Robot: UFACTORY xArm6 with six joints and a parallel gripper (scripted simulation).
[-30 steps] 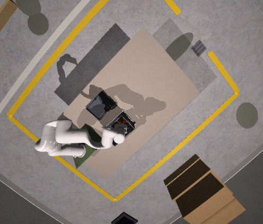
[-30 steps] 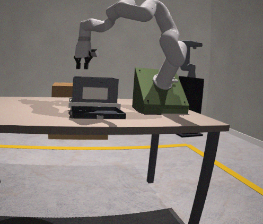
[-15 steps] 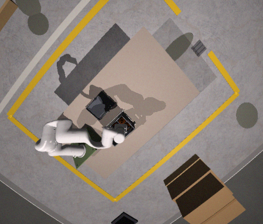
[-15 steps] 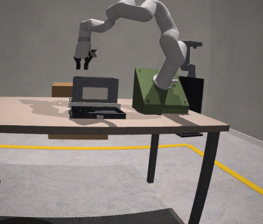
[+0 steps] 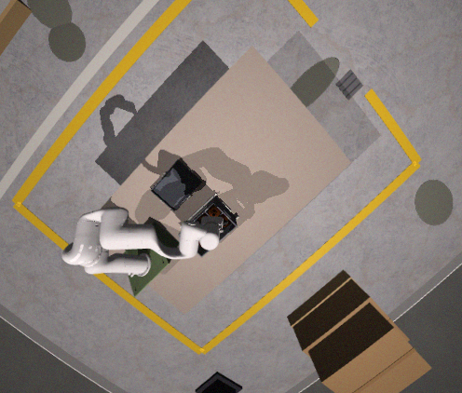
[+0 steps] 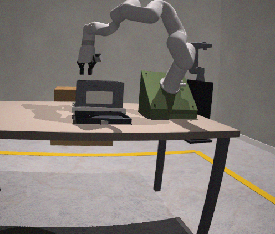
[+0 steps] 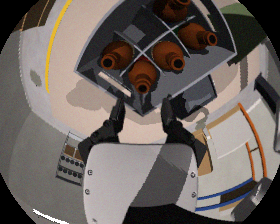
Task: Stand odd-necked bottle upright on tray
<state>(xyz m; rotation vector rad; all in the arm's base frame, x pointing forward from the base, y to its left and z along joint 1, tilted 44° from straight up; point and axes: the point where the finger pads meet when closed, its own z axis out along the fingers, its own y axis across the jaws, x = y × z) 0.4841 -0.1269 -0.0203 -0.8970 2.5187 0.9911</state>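
My hand is 140 mm above the dark crate, 90 mm past it and 30 mm to the left of it. The rest, counted from my hand: glass bottle (180 mm behind, 140 mm below, 70 mm to the right); then flat dark tray (260 mm to the left, 210 mm below, 50 mm behind).
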